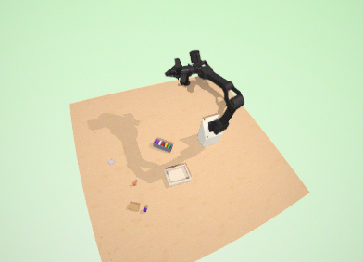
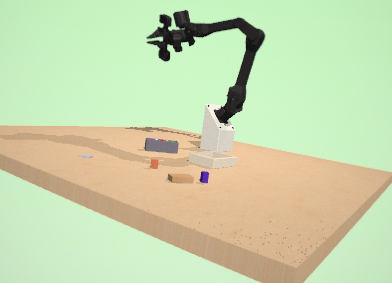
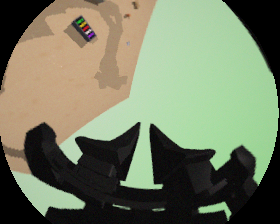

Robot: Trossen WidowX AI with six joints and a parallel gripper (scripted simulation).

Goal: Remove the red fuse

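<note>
The red fuse lies 39 cm below my gripper tip, 20 cm to the left of it and 6 cm ahead of it. Also, from my gripper tip: white tray (42 cm to the left, 41 cm below, 5 cm ahead); small orange cube (40 cm to the left, 40 cm below, 30 cm ahead); small grey plate (41 cm below, 40 cm ahead, 22 cm to the left).
</note>
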